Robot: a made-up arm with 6 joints. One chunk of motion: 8 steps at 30 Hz.
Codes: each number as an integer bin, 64 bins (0 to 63) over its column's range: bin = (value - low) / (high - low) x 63, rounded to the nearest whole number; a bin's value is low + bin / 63 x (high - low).
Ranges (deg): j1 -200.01..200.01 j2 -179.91..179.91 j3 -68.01..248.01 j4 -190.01..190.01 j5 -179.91..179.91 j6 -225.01..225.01
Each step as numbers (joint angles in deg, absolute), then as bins.
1 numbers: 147.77 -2.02 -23.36 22.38 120.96 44.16
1 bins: 55 31 9 35 53 38
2 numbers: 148.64 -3.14 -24.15 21.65 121.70 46.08
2 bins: 55 31 9 35 53 38
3 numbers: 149.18 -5.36 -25.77 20.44 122.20 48.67
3 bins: 55 31 8 35 53 38
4 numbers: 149.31 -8.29 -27.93 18.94 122.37 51.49
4 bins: 55 30 8 35 53 39
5 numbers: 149.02 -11.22 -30.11 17.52 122.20 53.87
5 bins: 55 30 8 34 53 39
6 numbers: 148.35 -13.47 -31.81 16.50 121.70 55.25
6 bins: 55 29 7 34 53 39
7 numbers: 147.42 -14.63 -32.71 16.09 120.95 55.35
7 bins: 55 29 7 34 53 39
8 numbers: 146.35 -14.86 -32.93 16.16 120.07 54.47
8 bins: 55 29 7 34 53 39
